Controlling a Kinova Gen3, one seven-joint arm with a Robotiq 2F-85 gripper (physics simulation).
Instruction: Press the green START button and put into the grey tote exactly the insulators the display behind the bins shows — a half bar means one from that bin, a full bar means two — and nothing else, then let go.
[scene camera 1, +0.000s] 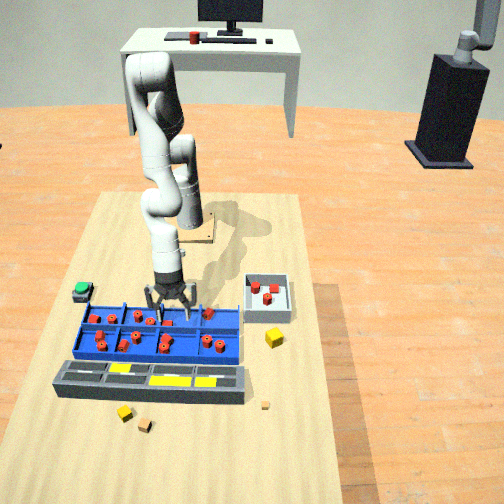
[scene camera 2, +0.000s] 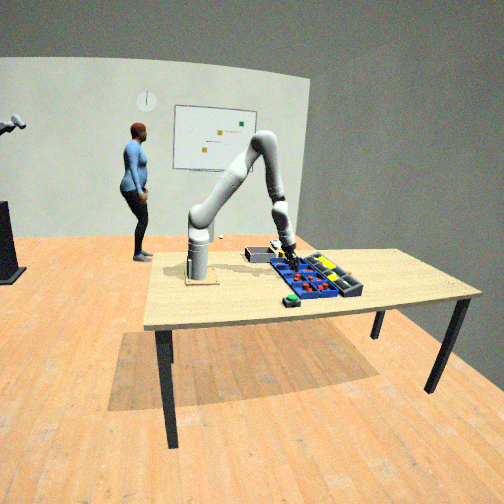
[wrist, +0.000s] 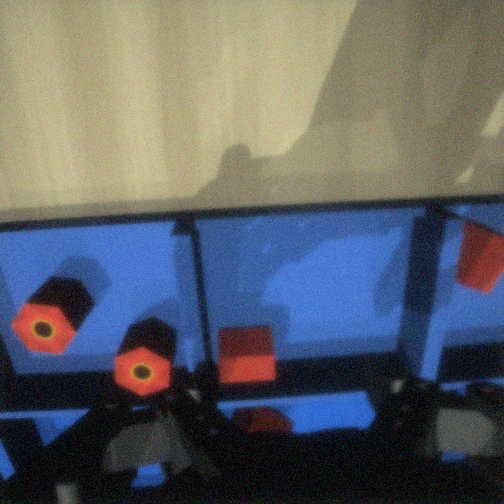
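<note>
My gripper (scene camera 1: 173, 314) is open and hangs low over the blue bin tray (scene camera 1: 157, 334), above the third compartment of its back row. A red block insulator (scene camera 1: 167, 322) lies there between and just below my fingers; it also shows in the wrist view (wrist: 246, 355), left of the gripper's centre (wrist: 300, 440). The grey tote (scene camera 1: 267, 298) to the right holds three red insulators. The display (scene camera 1: 150, 380) shows a half yellow bar (scene camera 1: 120, 368), a full bar (scene camera 1: 170, 381) and another half bar (scene camera 1: 205, 382). The green START button (scene camera 1: 82, 289) sits left of the tray.
Two hexagonal insulators (wrist: 142, 367) lie in the compartment to the left. A yellow cube (scene camera 1: 274, 337) sits by the tote. A small yellow cube (scene camera 1: 124, 412) and a tan cube (scene camera 1: 144, 425) lie in front of the display. A person (scene camera 2: 135, 190) stands beyond the table.
</note>
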